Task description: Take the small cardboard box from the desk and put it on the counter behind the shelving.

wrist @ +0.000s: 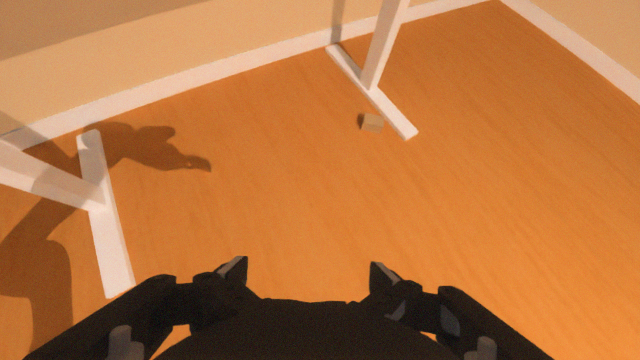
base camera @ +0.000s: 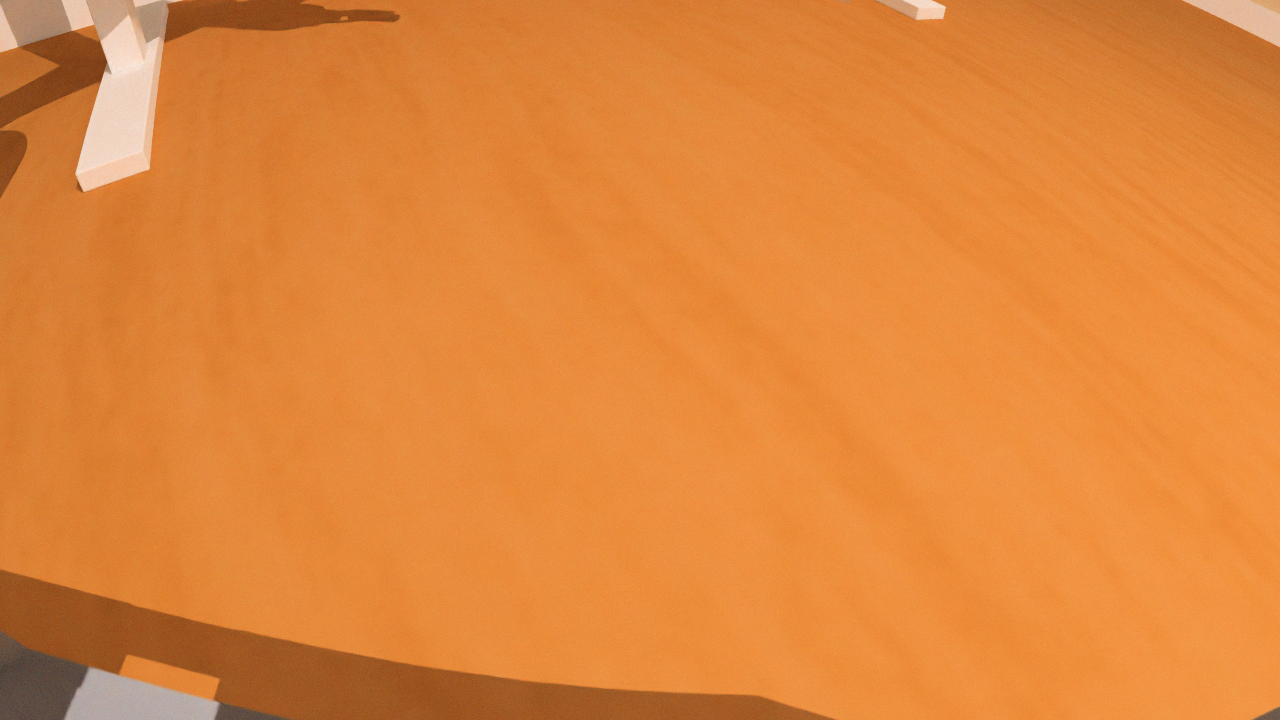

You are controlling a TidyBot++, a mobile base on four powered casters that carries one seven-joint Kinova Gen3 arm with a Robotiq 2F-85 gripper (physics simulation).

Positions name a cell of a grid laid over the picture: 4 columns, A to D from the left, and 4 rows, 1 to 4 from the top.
Labels:
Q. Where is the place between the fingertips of the gripper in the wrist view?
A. At B4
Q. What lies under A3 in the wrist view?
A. A white desk.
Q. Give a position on a white desk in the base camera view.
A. At A1

